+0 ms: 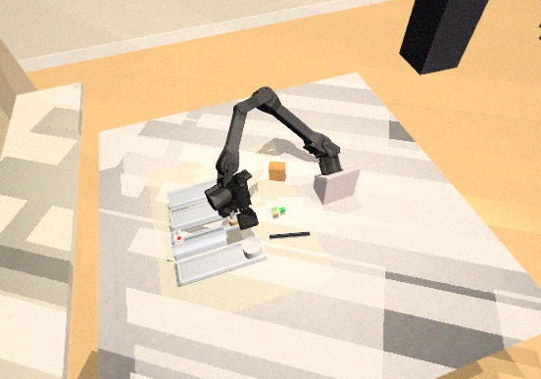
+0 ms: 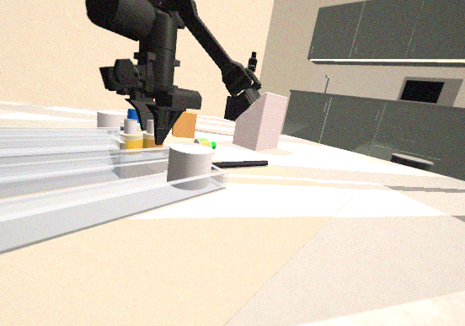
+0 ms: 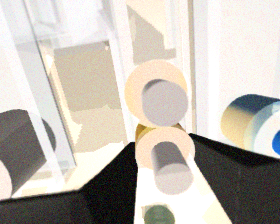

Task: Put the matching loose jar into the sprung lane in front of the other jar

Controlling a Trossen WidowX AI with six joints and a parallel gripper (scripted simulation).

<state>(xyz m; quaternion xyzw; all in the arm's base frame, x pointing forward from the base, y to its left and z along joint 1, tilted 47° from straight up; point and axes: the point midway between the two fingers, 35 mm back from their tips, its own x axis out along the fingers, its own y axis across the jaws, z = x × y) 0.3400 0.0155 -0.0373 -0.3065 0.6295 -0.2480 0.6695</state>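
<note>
Now: the lane rack 14 cm ahead of my gripper tip, 3 cm to the left of it and 1 cm below it. Also, from my gripper tip: black rod: 13 cm behind, 10 cm to the left, 2 cm below; then red dot: 22 cm ahead, 5 cm to the left, 4 cm above.
</note>
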